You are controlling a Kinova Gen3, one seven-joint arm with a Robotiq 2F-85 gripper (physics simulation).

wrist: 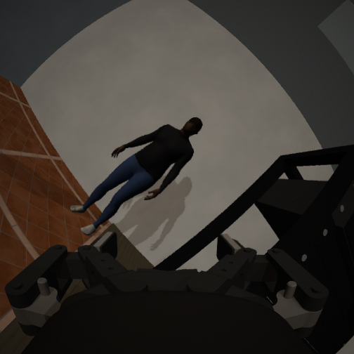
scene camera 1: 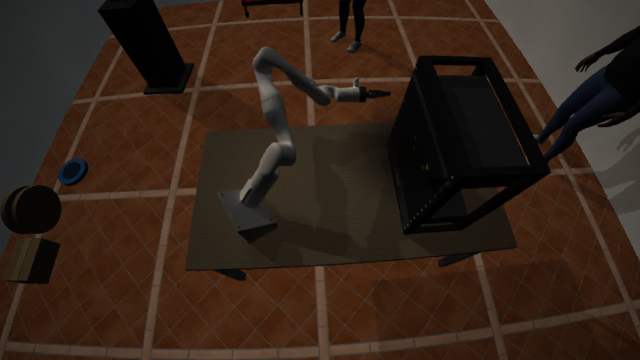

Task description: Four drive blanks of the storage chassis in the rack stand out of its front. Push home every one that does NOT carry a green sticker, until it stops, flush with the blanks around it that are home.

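Places are measured from the arm's base along level axes (x right, y up, z back), in metres.
Pixels of known places: gripper, fingertip midpoint: (scene camera 1: 388, 94); arm's base, origin of the base link: (scene camera 1: 249, 200).
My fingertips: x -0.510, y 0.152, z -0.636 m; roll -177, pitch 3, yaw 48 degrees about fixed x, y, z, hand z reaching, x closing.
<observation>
Ahead of a thing's pixels: the offset from my fingertips to its top centre. "pt": to the spot under its first point. Level surfaces: height alone.
The black rack @(dx +0.363, dy +0.321, dz -0.190 m) (scene camera 1: 513, 114) (wrist: 245, 200) stands at the right end of the table in the scene view, its dark front facing the arm. Small green and yellow-orange marks @(pt dx +0.544, dy +0.227, dz -0.012 m) (scene camera 1: 425, 167) show low on that front. The storage chassis front is too dark and oblique to tell single drive blanks, their stickers or how far they stand out. My gripper (scene camera 1: 389, 93) (wrist: 166, 245) is open and empty. It is high up, beyond the table's far edge in the scene view, a short way off the rack's front side at its far corner. In the wrist view the rack is at the right; its front blanks do not show.
The table @(dy -0.263 m) (scene camera 1: 225, 255) carries the arm's base plate (scene camera 1: 245, 212) and the rack. A person (scene camera 1: 585, 95) (wrist: 162, 152) stands behind the rack, another (scene camera 1: 352, 20) at the far side. A black cabinet (scene camera 1: 145, 45), a blue ring (scene camera 1: 62, 174) and boxes (scene camera 1: 30, 260) are at the left.
</observation>
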